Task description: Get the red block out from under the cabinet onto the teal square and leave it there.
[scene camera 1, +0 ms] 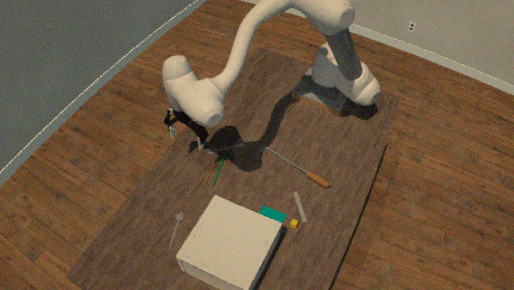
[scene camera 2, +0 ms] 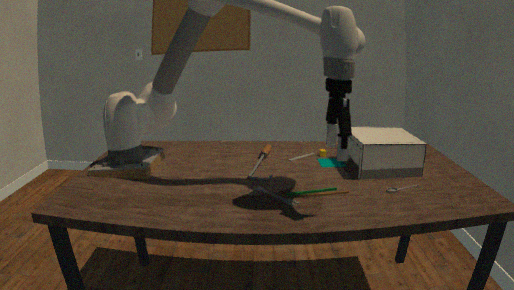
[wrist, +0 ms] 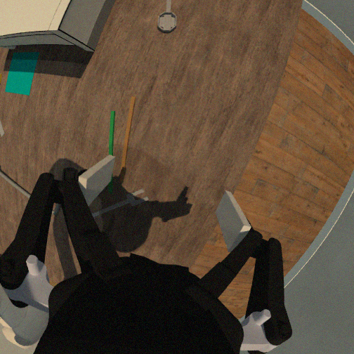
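Where they show: gripper, between the fingertips: [scene camera 1: 187,141] [scene camera 2: 336,153]; arm's base, origin of its link: [scene camera 1: 323,86] [scene camera 2: 126,159].
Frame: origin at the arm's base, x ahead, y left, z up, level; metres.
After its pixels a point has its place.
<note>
The white cabinet [scene camera 1: 230,237] @(y -0.089, x 1.035, z 0.101 m) [scene camera 2: 392,159] @(y -0.224, x 1.025, z 0.041 m) [wrist: 30,17] stands on the table. The teal square [scene camera 1: 272,214] @(y -0.002, x 0.815, z -0.034 m) [scene camera 2: 330,163] @(y -0.014, x 0.835, z -0.034 m) [wrist: 22,74] lies flat beside the cabinet, partly hidden by it in scene camera 1 and partly behind the gripper and cabinet in scene camera 2. The red block does not show in any view; the space under the cabinet is hidden. My gripper [scene camera 1: 186,137] @(y -0.418, x 0.720, z 0.134 m) [scene camera 2: 337,144] @(y -0.418, x 0.720, z 0.134 m) [wrist: 167,185] is open and empty, pointing down above the table's long edge, apart from the cabinet and the teal square.
A hooked tool with an orange handle [scene camera 1: 318,180] @(y 0.130, x 0.601, z -0.006 m) [scene camera 2: 266,149] @(y 0.106, x 0.587, z -0.003 m) lies mid-table. A fork-like tool [wrist: 117,203] lies in the arm's shadow, near a green stick [scene camera 1: 218,171] @(y -0.294, x 0.704, z -0.027 m) [wrist: 112,132] and a brown stick [wrist: 129,130]. A yellow block [scene camera 1: 294,224] @(y 0.099, x 0.840, z -0.009 m) [scene camera 2: 322,153] @(y 0.083, x 0.826, z -0.020 m), grey strip [scene camera 1: 300,206] @(y 0.094, x 0.737, z -0.033 m) and spoon [scene camera 1: 179,217] @(y -0.347, x 0.977, z -0.032 m) [wrist: 167,22] lie around the cabinet.
</note>
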